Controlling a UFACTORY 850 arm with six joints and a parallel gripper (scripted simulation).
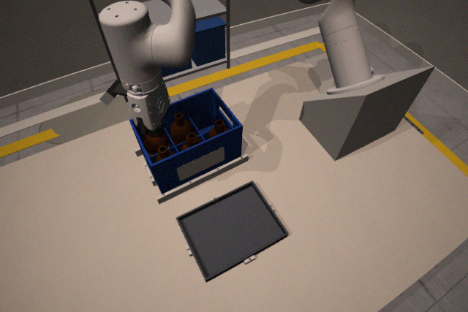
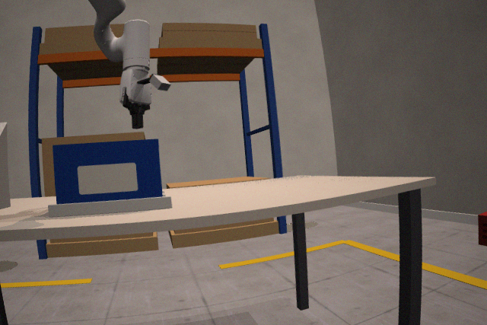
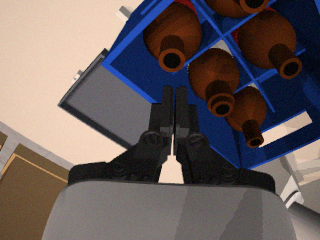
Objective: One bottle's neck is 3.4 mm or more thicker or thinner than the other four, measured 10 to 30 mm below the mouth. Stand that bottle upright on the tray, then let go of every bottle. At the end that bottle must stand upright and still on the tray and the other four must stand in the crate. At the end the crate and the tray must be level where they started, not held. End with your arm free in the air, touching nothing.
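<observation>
Right now my hand is 80 mm past the crate, 60 mm to the left of it and 160 mm above it. The rest, counted from my hand: brown bottle (80 mm behind, 10 mm to the right, 160 mm below); then dark grey tray (110 mm behind, 220 mm to the left, 230 mm below).
</observation>
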